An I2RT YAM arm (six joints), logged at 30 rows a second.
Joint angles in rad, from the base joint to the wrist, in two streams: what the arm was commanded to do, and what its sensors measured. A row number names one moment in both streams.
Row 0, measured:
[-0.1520 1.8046 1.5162 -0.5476 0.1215 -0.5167]
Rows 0 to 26, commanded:
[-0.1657 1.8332 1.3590 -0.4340 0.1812 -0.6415]
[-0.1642 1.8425 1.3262 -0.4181 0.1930 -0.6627]
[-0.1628 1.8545 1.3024 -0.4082 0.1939 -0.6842]
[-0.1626 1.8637 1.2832 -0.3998 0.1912 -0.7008]
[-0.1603 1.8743 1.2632 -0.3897 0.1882 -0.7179]
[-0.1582 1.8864 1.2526 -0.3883 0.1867 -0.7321]
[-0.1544 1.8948 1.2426 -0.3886 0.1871 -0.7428]
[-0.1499 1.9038 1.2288 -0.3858 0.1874 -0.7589]
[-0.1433 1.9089 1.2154 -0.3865 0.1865 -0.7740]
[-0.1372 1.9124 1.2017 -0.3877 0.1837 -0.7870]
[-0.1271 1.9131 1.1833 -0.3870 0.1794 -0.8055]
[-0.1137 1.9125 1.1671 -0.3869 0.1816 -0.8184]
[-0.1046 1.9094 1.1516 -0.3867 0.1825 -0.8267]
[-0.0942 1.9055 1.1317 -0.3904 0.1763 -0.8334]
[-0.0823 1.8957 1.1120 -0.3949 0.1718 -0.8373]
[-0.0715 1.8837 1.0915 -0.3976 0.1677 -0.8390]
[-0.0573 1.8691 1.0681 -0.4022 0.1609 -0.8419]
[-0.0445 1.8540 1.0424 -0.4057 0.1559 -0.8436]
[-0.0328 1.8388 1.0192 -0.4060 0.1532 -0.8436]
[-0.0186 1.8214 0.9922 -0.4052 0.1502 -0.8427]
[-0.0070 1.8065 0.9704 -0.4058 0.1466 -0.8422]
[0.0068 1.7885 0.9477 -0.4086 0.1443 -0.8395]
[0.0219 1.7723 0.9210 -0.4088 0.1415 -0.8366]
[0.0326 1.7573 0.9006 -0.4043 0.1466 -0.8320]
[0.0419 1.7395 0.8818 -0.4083 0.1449 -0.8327]
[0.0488 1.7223 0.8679 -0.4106 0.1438 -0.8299]
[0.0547 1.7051 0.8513 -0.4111 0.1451 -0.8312]
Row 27, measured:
[0.0341 1.7142 0.9089 -0.3416 0.2008 -0.8337]
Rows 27 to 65, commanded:
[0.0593 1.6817 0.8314 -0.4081 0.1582 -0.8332]
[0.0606 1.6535 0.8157 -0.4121 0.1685 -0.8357]
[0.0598 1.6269 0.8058 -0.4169 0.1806 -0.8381]
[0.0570 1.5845 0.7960 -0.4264 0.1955 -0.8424]
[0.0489 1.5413 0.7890 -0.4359 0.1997 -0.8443]
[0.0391 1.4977 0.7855 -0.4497 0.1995 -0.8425]
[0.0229 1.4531 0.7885 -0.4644 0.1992 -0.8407]
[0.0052 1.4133 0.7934 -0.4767 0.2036 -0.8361]
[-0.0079 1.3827 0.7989 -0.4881 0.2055 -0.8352]
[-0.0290 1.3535 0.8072 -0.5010 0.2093 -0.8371]
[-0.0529 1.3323 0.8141 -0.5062 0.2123 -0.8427]
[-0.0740 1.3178 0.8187 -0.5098 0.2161 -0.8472]
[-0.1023 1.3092 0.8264 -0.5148 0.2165 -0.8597]
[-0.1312 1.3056 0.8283 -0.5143 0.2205 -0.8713]
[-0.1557 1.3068 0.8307 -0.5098 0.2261 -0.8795]
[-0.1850 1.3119 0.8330 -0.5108 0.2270 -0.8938]
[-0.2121 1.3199 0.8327 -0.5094 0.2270 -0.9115]
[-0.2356 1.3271 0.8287 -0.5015 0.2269 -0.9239]
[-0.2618 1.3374 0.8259 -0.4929 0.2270 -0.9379]
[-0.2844 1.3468 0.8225 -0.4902 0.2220 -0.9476]
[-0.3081 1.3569 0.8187 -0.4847 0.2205 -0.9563]
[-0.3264 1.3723 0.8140 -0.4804 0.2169 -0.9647]
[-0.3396 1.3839 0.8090 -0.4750 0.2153 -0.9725]
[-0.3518 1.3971 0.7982 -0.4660 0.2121 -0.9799]
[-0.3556 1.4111 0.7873 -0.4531 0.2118 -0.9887]
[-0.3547 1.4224 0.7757 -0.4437 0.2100 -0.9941]
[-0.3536 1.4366 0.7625 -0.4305 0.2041 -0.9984]
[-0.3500 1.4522 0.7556 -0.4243 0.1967 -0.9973]
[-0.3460 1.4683 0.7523 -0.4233 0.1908 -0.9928]
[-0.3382 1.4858 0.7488 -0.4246 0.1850 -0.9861]
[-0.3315 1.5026 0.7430 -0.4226 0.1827 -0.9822]
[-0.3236 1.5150 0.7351 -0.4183 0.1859 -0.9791]
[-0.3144 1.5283 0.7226 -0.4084 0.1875 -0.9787]
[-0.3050 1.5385 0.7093 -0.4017 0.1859 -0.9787]
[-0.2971 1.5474 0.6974 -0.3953 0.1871 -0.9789]
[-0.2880 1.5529 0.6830 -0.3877 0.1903 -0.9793]
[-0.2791 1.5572 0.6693 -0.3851 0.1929 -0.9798]
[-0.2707 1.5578 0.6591 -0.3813 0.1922 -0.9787]
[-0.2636 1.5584 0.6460 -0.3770 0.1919 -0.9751]
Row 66, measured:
[-0.2859 1.5230 0.7048 -0.3679 0.2375 -0.9794]
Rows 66 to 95, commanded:
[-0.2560 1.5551 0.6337 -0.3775 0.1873 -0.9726]
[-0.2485 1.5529 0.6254 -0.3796 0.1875 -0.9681]
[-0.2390 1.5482 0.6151 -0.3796 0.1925 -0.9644]
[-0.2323 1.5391 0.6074 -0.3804 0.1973 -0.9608]
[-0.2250 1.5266 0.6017 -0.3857 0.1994 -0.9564]
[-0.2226 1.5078 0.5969 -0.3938 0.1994 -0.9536]
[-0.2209 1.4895 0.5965 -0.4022 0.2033 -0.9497]
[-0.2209 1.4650 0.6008 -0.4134 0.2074 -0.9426]
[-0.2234 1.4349 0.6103 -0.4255 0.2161 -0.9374]
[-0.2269 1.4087 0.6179 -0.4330 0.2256 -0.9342]
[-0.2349 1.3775 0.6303 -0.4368 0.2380 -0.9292]
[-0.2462 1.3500 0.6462 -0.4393 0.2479 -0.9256]
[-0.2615 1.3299 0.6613 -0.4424 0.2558 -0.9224]
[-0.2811 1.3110 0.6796 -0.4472 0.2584 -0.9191]
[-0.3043 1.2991 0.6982 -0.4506 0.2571 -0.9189]
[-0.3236 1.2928 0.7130 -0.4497 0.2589 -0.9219]
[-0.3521 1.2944 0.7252 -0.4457 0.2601 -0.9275]
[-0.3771 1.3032 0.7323 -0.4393 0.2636 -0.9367]
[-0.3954 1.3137 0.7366 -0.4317 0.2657 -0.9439]
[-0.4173 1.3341 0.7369 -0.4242 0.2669 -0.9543]
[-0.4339 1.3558 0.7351 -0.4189 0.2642 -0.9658]
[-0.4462 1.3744 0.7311 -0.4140 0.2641 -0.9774]
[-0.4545 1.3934 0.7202 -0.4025 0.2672 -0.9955]
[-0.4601 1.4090 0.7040 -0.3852 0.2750 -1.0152]
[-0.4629 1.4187 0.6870 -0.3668 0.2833 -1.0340]
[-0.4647 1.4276 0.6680 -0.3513 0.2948 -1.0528]
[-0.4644 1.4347 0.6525 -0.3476 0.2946 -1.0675]
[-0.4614 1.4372 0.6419 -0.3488 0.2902 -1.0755]
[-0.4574 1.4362 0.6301 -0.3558 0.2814 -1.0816]
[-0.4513 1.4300 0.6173 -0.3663 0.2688 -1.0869]
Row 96, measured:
[-0.4591 1.4334 0.6403 -0.3706 0.2832 -1.0405]
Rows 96 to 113, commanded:
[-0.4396 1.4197 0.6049 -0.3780 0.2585 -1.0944]
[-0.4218 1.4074 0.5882 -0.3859 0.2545 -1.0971]
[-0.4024 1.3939 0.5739 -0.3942 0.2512 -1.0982]
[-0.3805 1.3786 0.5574 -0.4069 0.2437 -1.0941]
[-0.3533 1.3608 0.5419 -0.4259 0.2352 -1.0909]
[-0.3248 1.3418 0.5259 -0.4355 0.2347 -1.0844]
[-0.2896 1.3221 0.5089 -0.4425 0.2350 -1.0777]
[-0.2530 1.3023 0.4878 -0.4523 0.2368 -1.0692]
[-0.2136 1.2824 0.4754 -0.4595 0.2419 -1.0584]
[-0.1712 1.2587 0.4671 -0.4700 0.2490 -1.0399]
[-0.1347 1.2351 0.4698 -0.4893 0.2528 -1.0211]
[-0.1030 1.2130 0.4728 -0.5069 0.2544 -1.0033]
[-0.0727 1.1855 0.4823 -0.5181 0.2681 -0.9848]
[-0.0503 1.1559 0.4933 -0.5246 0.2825 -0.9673]
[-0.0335 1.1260 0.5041 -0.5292 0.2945 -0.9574]
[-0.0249 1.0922 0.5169 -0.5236 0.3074 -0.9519]
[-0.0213 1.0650 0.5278 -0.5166 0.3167 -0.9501]
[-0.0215 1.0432 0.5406 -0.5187 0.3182 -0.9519]
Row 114, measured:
[-0.0315 1.0988 0.4980 -0.4995 0.2920 -0.9962]
